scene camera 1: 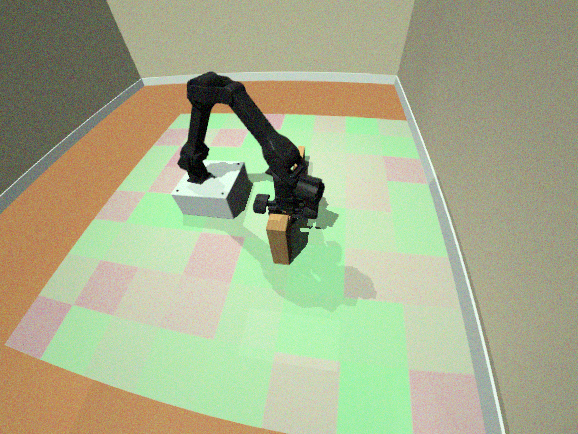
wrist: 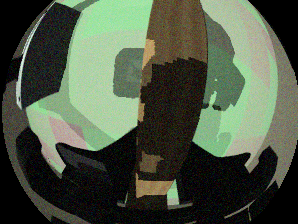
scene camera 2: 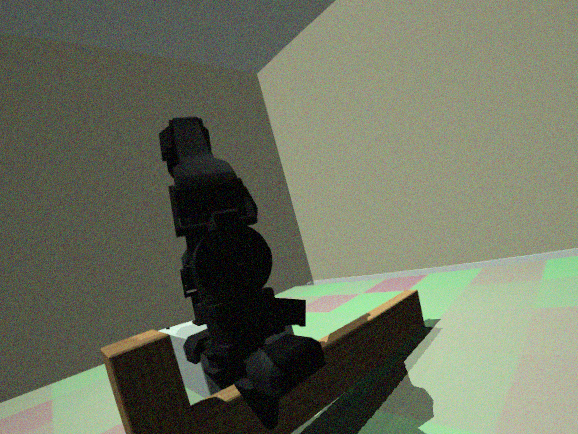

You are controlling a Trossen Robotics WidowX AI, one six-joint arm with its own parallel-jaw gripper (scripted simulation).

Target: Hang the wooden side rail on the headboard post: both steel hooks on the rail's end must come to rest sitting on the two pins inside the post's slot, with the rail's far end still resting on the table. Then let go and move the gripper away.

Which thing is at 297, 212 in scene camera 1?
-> My gripper.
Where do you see a wooden side rail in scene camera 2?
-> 351, 352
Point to a wooden side rail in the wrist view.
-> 175, 64
